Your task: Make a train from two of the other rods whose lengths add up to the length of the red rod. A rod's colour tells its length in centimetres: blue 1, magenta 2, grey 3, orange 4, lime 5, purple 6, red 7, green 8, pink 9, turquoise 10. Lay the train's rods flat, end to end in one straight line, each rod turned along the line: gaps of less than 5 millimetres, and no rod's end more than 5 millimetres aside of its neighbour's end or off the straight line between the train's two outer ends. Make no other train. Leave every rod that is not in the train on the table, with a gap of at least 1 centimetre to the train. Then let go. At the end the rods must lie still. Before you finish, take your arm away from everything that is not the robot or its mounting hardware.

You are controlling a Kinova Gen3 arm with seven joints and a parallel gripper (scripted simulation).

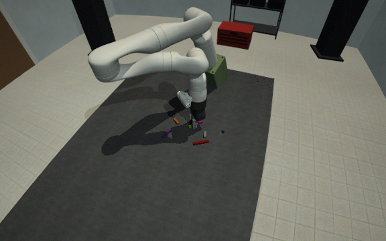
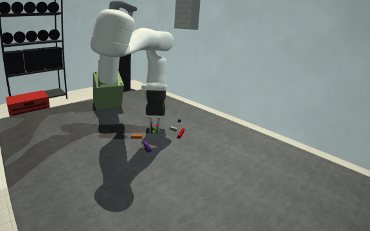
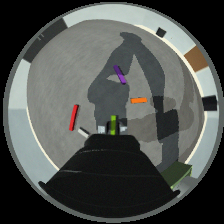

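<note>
My hand is 10 mm above the lime rod. The rest, counted from my hand: grey rod 60 mm to the left, 50 mm ahead, 10 mm below; then magenta rod 30 mm to the left, 20 mm behind, 10 mm below; then orange rod 90 mm to the right, 10 mm below, 10 mm behind.
</note>
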